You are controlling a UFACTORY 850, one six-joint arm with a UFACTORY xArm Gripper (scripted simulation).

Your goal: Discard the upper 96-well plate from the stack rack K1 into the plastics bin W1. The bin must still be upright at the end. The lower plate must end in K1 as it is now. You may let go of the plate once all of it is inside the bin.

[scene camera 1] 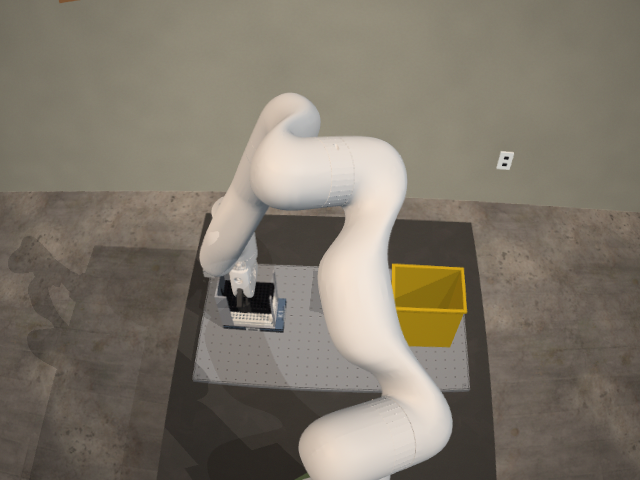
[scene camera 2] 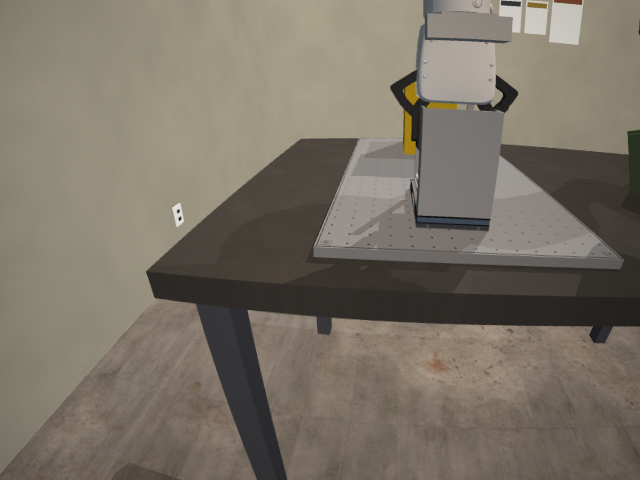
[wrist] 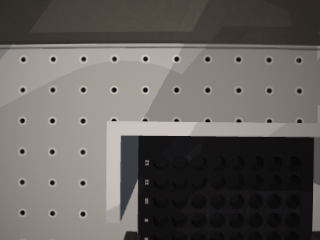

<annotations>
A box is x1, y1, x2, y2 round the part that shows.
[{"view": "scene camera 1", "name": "my gripper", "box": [229, 260, 257, 312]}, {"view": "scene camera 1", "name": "yellow plastics bin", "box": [391, 264, 466, 346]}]
</annotations>
